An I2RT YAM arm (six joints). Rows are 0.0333 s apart.
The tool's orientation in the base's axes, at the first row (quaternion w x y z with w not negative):
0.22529 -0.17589 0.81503 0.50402
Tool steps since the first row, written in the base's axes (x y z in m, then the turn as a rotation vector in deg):
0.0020 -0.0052 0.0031 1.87 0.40 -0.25
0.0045 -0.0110 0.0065 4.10 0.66 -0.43
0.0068 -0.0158 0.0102 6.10 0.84 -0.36
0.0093 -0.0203 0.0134 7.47 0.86 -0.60
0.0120 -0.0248 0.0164 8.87 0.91 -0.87
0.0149 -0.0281 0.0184 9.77 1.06 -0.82
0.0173 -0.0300 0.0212 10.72 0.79 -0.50
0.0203 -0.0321 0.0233 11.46 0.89 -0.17
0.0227 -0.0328 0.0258 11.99 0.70 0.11
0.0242 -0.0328 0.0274 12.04 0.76 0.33
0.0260 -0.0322 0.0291 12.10 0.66 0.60
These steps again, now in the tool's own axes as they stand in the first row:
-0.0031 -0.0010 -0.0055 -1.45 -0.97 0.81
-0.0066 -0.0022 -0.0116 -3.24 -2.14 1.54
-0.0103 -0.0027 -0.0169 -4.96 -3.04 2.06
-0.0139 -0.0036 -0.0218 -5.97 -3.91 2.43
-0.0175 -0.0047 -0.0265 -7.00 -4.81 2.84
-0.0208 -0.0061 -0.0297 -7.79 -5.17 3.13
-0.0242 -0.0061 -0.0320 -8.74 -5.54 2.94
-0.0278 -0.0069 -0.0342 -9.55 -5.63 3.04
-0.0311 -0.0066 -0.0353 -10.13 -5.78 2.86
-0.0332 -0.0062 -0.0356 -10.30 -5.61 2.84
-0.0357 -0.0056 -0.0354 -10.49 -5.49 2.66

